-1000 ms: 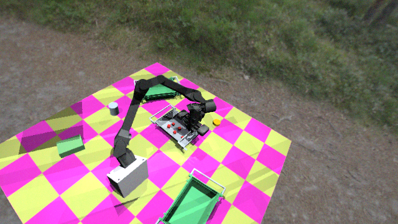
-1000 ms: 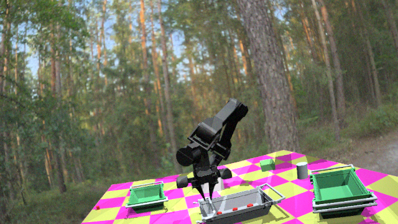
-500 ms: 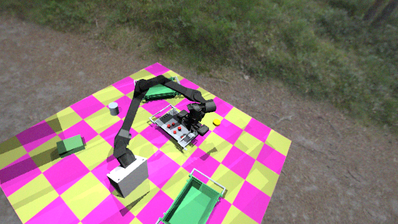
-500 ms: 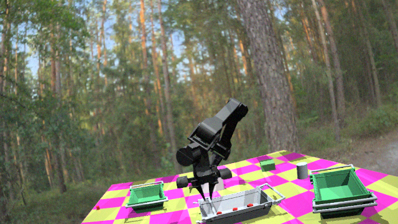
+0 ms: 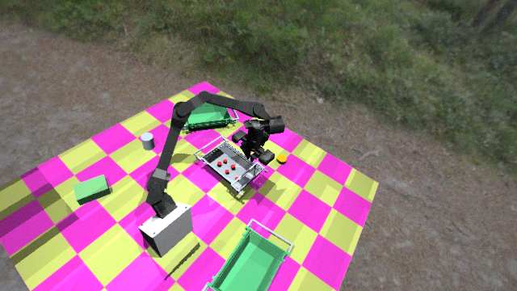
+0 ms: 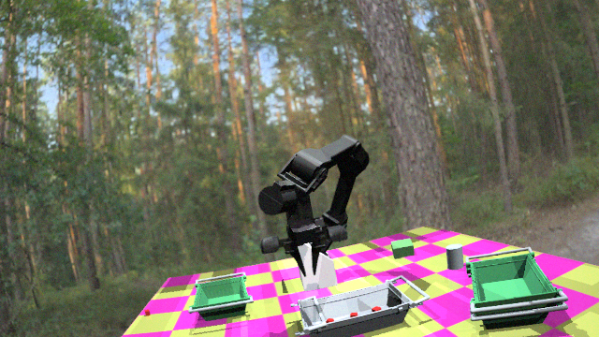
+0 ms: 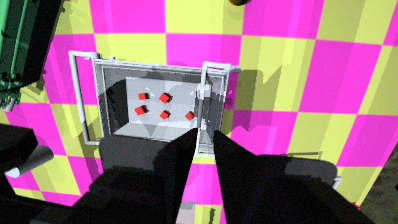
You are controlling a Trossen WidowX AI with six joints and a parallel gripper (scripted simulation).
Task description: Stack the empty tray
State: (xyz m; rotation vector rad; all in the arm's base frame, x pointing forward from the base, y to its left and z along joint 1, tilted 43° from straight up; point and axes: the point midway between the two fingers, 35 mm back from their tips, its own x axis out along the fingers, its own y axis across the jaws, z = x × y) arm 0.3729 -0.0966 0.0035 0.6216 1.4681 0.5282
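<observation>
Right now the green tray is 30 cm behind my gripper tip, 27 cm to the right of it and 11 cm below it. The rest, counted from my gripper tip: green block (50 cm behind, 41 cm to the left, 13 cm below); grey cylinder (19 cm behind, 48 cm to the left, 12 cm below); yellow object (23 cm ahead, 5 cm to the right, 14 cm below).
</observation>
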